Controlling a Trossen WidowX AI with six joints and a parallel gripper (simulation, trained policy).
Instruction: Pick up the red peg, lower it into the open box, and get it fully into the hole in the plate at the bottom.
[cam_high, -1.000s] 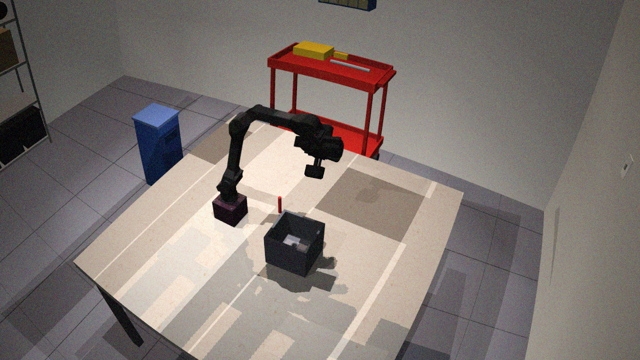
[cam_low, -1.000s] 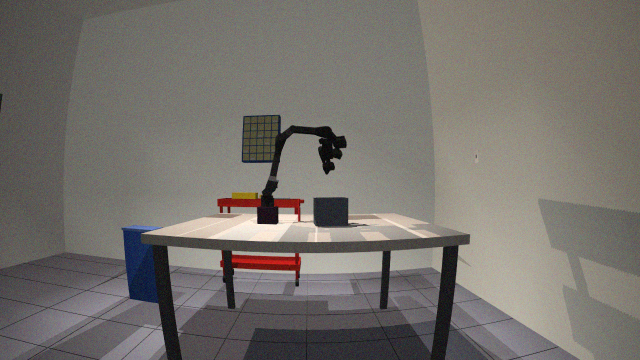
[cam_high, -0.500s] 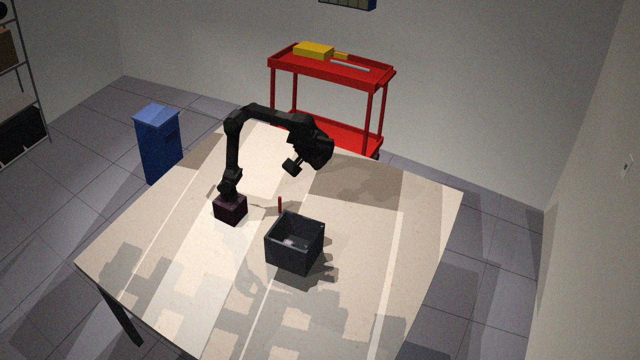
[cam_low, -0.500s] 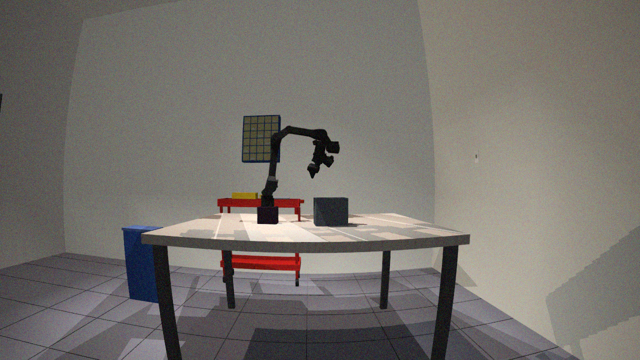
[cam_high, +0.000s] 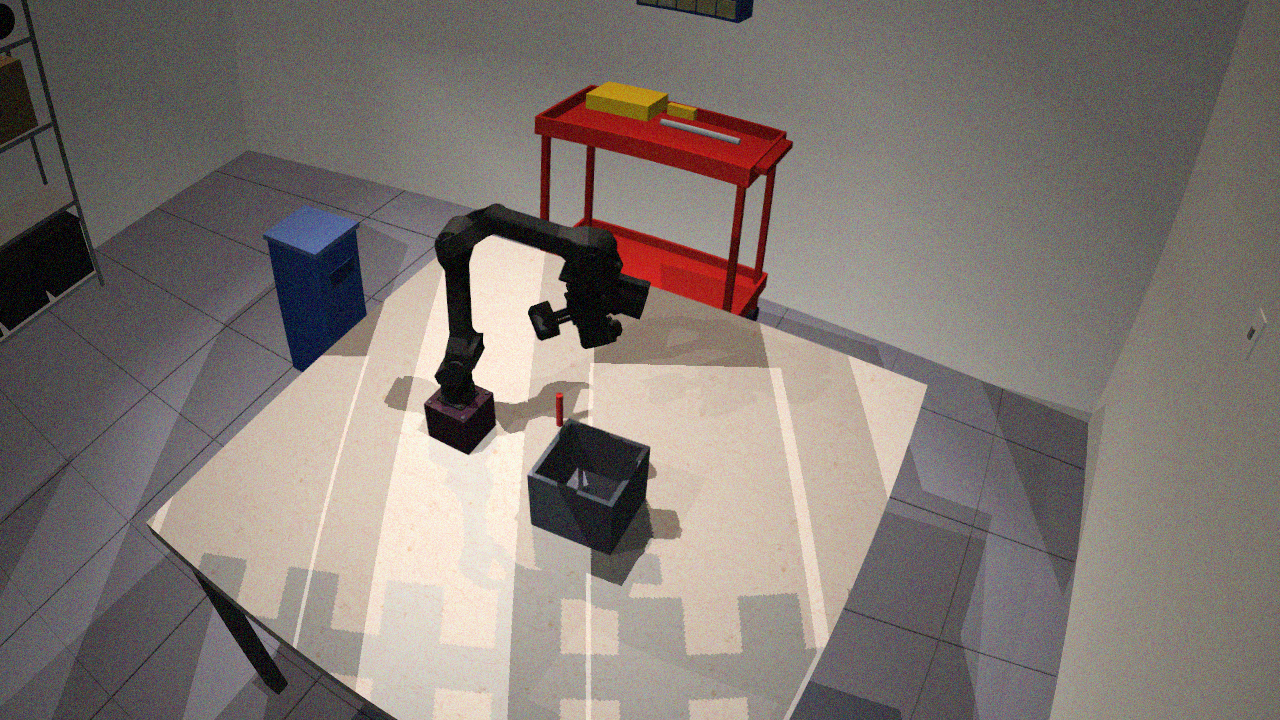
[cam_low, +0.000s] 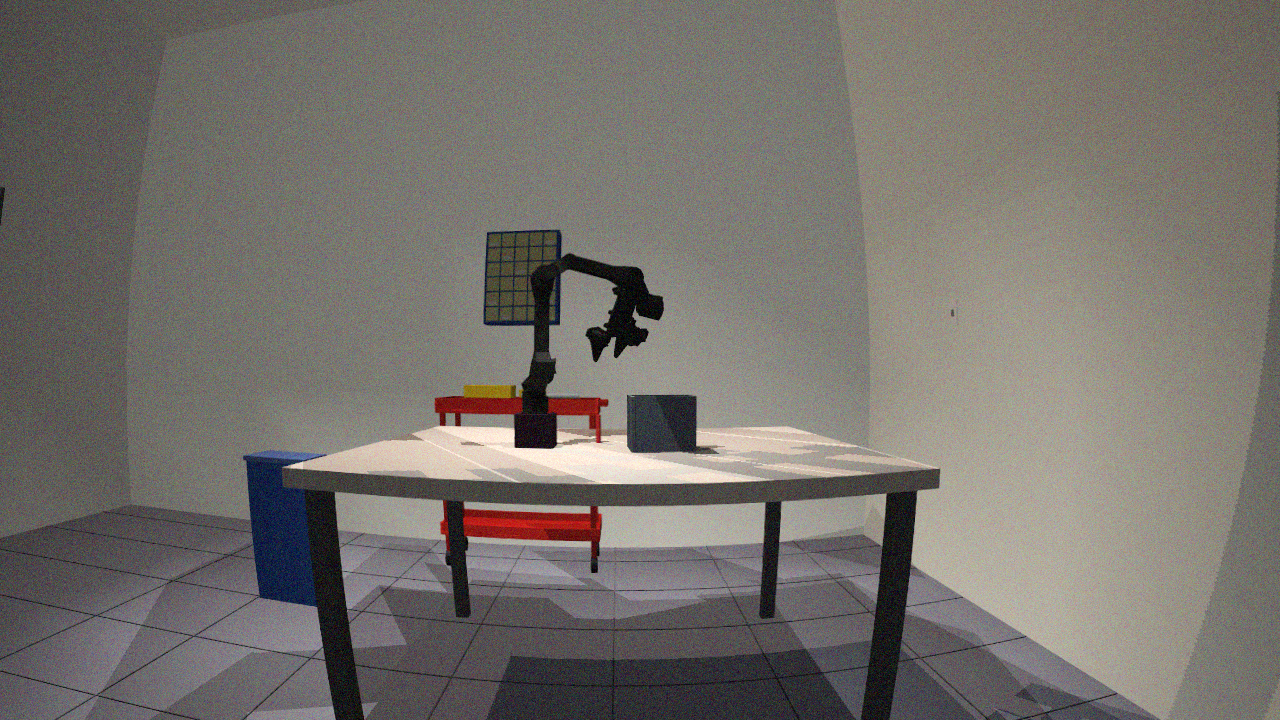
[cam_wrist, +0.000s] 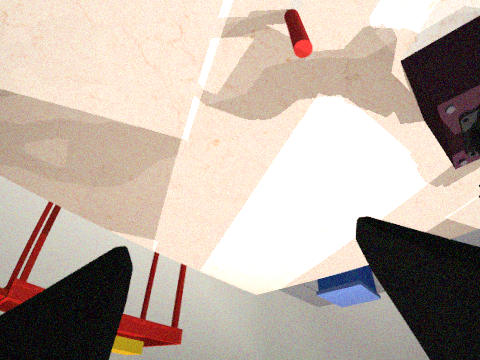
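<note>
My gripper tip is now 20 mm past the red peg, 40 mm to the left of it and 200 mm above it. From my gripper tip the other things lie so: pale plate 140 mm ahead, 210 mm to the right, 190 mm below.
</note>
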